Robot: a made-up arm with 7 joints. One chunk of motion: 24 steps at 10 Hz.
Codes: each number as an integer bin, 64 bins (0 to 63) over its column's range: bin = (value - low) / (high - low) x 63, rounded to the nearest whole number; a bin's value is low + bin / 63 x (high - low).
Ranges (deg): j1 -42..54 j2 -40..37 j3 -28..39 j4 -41..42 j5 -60..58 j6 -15..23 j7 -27..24
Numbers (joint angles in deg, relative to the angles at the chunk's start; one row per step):
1: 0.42 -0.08 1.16 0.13 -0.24 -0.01 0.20
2: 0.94 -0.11 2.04 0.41 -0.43 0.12 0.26
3: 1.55 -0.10 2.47 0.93 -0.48 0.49 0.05
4: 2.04 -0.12 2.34 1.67 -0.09 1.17 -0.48
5: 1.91 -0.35 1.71 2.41 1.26 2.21 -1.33
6: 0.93 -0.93 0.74 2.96 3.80 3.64 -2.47
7: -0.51 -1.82 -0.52 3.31 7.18 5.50 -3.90
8: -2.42 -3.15 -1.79 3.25 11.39 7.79 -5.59
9: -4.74 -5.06 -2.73 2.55 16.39 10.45 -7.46
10: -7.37 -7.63 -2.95 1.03 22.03 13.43 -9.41
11: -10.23 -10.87 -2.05 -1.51 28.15 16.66 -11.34
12: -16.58 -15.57 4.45 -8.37 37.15 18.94 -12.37
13: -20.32 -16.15 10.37 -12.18 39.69 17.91 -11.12
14: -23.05 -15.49 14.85 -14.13 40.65 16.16 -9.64
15: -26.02 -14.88 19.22 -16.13 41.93 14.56 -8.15
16: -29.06 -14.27 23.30 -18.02 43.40 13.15 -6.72
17: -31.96 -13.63 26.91 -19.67 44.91 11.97 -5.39
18: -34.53 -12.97 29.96 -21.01 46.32 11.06 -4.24
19: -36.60 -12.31 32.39 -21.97 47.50 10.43 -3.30
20: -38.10 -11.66 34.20 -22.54 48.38 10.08 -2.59
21: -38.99 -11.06 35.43 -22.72 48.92 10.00 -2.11
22: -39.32 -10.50 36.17 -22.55 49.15 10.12 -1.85
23: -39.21 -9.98 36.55 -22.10 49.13 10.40 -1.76
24: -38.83 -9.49 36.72 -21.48 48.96 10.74 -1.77
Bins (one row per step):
1: 28 33 27 31 32 25 34
2: 28 33 28 31 32 25 34
3: 29 33 29 32 32 26 33
4: 29 33 29 32 32 27 33
5: 29 32 28 33 33 29 32
6: 28 32 27 33 34 31 30
7: 27 31 26 34 36 34 29
8: 26 30 25 34 38 38 26
9: 24 29 24 33 41 42 24
10: 23 26 24 32 44 47 22
11: 21 24 24 30 47 52 19
12: 17 20 31 25 52 56 18
13: 14 20 36 22 53 55 20
14: 12 20 40 20 54 52 21
15: 10 21 44 19 54 49 23
16: 8 21 48 17 55 47 25
17: 7 22 52 16 56 45 27
18: 5 22 54 15 57 43 28
19: 4 23 57 14 57 42 29
20: 3 23 58 14 58 42 30
21: 2 24 60 14 58 41 31
22: 2 24 60 14 58 42 31
23: 2 25 61 14 58 42 31
24: 2 25 61 15 58 43 31

